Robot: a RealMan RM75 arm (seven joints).
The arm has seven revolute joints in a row. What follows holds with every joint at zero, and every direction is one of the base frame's. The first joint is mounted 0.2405 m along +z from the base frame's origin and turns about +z. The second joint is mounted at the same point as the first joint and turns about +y. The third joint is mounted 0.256 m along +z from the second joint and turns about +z. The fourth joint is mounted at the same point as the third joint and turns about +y. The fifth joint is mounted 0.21 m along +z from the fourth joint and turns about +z. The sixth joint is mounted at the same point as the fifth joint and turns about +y. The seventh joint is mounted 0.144 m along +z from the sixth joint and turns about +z. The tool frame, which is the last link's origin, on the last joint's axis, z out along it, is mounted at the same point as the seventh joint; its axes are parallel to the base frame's.
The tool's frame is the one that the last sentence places.
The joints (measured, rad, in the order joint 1, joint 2, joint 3, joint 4, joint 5, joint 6, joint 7), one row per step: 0.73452, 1.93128, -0.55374, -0.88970, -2.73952, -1.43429, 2.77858; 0.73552, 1.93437, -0.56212, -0.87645, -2.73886, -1.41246, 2.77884; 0.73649, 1.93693, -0.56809, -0.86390, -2.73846, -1.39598, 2.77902; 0.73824, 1.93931, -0.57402, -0.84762, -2.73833, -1.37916, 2.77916; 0.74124, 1.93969, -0.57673, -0.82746, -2.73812, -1.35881, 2.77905; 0.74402, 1.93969, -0.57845, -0.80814, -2.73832, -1.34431, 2.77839; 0.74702, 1.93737, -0.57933, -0.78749, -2.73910, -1.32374, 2.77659; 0.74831, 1.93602, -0.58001, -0.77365, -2.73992, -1.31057, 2.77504; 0.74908, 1.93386, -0.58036, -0.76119, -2.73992, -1.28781, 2.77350; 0.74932, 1.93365, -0.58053, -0.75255, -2.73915, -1.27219, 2.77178; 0.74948, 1.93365, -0.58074, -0.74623, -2.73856, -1.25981, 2.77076; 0.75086, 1.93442, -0.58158, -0.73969, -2.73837, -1.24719, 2.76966; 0.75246, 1.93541, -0.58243, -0.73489, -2.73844, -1.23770, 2.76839
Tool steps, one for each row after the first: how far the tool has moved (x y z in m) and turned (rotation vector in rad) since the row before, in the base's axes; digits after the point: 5 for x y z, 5 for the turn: 0.00094, 0.00156, -0.00372, 0.00257, -0.00481, 0.00074; 0.00089, 0.00093, -0.00348, 0.00018, -0.00212, -0.00065; 0.00101, 0.00079, -0.00423, -0.00213, -0.00087, -0.00179; 0.00142, 0.00128, -0.00361, 0.00174, -0.00009, -0.00291; 0.00132, 0.00055, -0.00359, -0.00232, 0.00162, -0.00370; 0.00198, 0.00130, -0.00222, 0.00363, -0.00262, -0.00277; 0.00160, 0.00050, -0.00165, 0.00141, -0.00187, -0.00245; 0.00210, 0.00169, -0.00017, 0.01195, -0.00647, -0.00068; 0.00134, 0.00095, -0.00078, 0.00736, -0.00309, -0.00008; 0.00100, 0.00077, -0.00058, 0.00615, -0.00253, -0.00011; 0.00046, 0.00104, -0.00104, 0.00505, -0.00278, 0.00119; 0.00007, 0.00090, -0.00098, 0.00320, -0.00239, 0.00190
